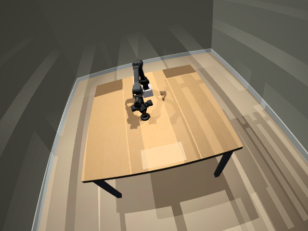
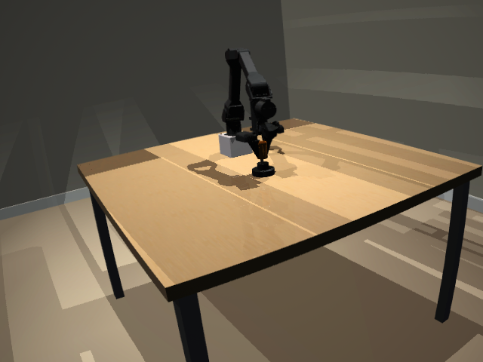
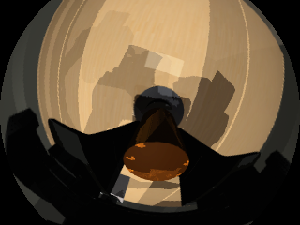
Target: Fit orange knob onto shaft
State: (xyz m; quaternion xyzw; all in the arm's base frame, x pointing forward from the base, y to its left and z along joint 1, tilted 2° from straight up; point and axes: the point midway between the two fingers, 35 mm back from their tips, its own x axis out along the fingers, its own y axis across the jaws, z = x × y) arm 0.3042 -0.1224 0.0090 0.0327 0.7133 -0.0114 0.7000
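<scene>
Right now the orange knob is 30 mm above my gripper tip. Round my gripper tip: round pedestal: 40 mm below.
</scene>
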